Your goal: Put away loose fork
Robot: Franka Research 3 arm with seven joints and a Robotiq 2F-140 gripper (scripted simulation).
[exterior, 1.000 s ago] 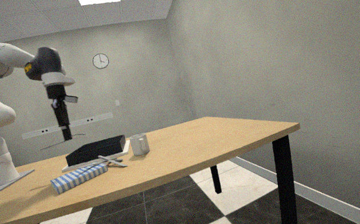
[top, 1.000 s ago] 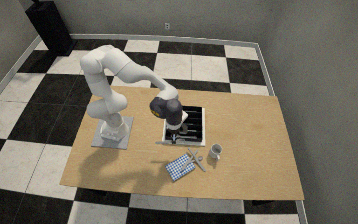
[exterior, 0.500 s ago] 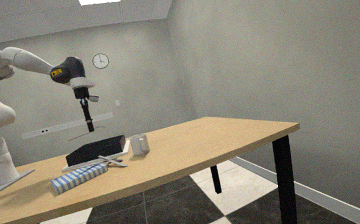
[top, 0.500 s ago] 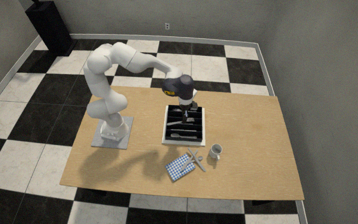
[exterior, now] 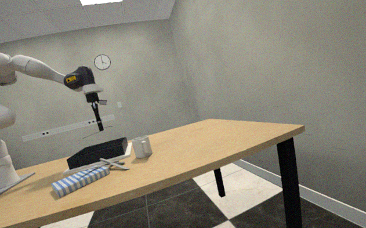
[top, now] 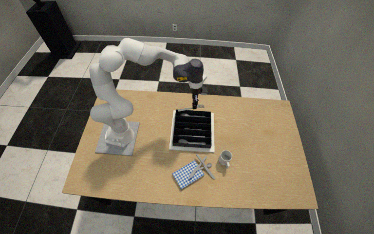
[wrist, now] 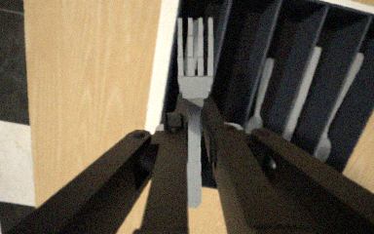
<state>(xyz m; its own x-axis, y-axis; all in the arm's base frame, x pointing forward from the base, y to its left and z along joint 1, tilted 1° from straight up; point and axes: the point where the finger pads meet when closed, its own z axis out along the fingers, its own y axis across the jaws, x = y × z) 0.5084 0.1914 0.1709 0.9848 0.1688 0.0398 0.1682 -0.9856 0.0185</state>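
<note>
Right now my hand is 11 cm to the left of the tray and 14 cm above it. Also, from my hand: white mug (23 cm ahead, 34 cm to the right, 14 cm below); spoon (2 cm behind, 11 cm to the right, 16 cm below).
</note>
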